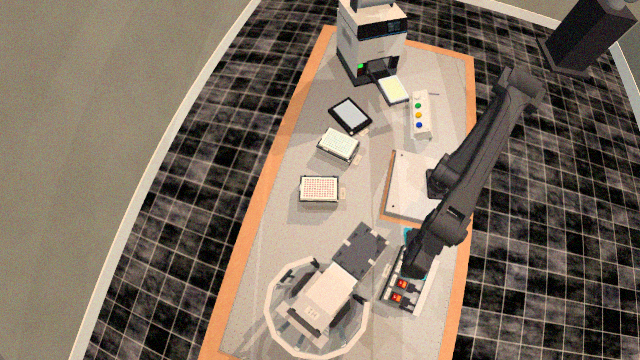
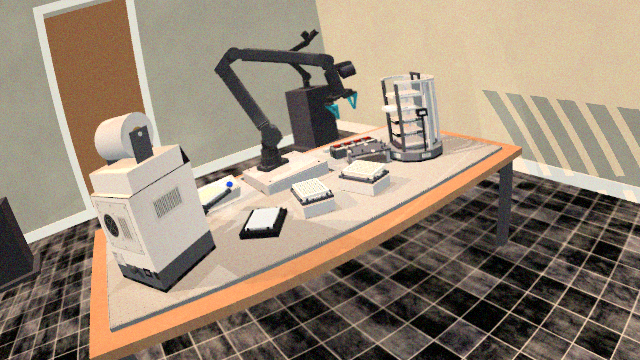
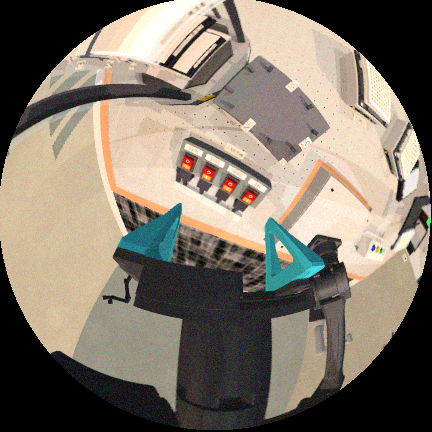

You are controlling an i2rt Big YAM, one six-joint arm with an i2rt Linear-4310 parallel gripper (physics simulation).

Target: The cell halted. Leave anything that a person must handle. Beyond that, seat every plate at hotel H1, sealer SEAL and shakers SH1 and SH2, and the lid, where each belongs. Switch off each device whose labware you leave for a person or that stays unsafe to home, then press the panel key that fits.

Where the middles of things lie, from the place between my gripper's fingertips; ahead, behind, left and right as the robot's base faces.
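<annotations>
The red-welled plate [image 1: 320, 189] is 280 mm ahead of my hand, 250 mm to the right of it and 120 mm below it. Then I consider the round plate hotel [image 1: 293, 318], which is 10 mm below my hand, 130 mm to the left of it and 240 mm ahead of it. Going by their middles, the round plate hotel is the nearest to my hand of the things named here.
</annotations>
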